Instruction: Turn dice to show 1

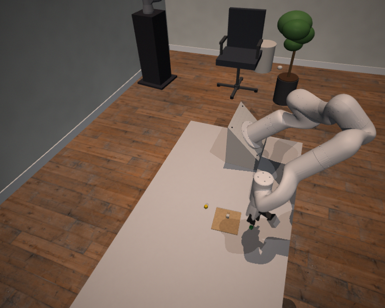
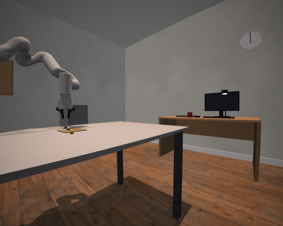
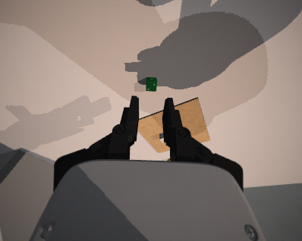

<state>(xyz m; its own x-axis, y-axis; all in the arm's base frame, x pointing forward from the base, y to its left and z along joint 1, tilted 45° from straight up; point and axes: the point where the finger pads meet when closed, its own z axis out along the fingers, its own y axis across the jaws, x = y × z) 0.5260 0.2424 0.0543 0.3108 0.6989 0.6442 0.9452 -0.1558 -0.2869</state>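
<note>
My hand is 9 cm above the green die and 1 cm to the left of it. Also, from my hand: mat (14 cm to the right, 9 cm below, 1 cm ahead); then white die (14 cm to the right, 8 cm below, 1 cm behind); then yellow die (28 cm to the right, 9 cm below, 1 cm behind).
</note>
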